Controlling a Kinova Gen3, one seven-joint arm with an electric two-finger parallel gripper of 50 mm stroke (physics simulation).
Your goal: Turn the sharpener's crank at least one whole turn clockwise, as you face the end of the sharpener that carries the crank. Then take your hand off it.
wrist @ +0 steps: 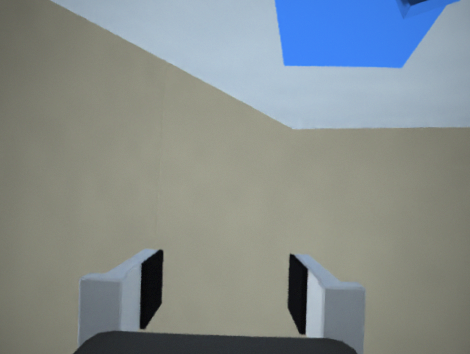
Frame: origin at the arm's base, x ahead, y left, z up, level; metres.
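Seen in the pictures: gripper, fingertip midpoint: [225, 279].
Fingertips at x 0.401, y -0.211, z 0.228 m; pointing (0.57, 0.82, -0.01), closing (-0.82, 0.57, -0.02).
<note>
Pixels of each thing's top centre, then the offset from my fingertips to it. "spot": a spot on its surface instead. Level surfaces: height alone.
- sharpener, surface spot: [345, 35] spot: 0.018 m back, 0.071 m left, 0.120 m down
- small darker blue piece, surface spot: [406, 11] spot: 0.065 m back, 0.011 m left, 0.101 m down
- pale grey-blue table top, its level: 0.247 m down
The blue body of the sharpener [345, 35] shows at the top right of the wrist view, cut off by the upper edge. A small darker blue piece [406, 11], which looks like part of the crank, shows at the body's right side, also cut off. The crank's handle cannot be made out. My gripper [225, 279] is open and empty at the bottom of the view, well below the sharpener in the picture and apart from it. Beige floor shows between the fingers.
The pale grey-blue table top [225, 55] fills the upper part of the view. Its corner points down near the middle, with one edge running up to the left and one running to the right. The beige floor [225, 190] lies beyond these edges.
</note>
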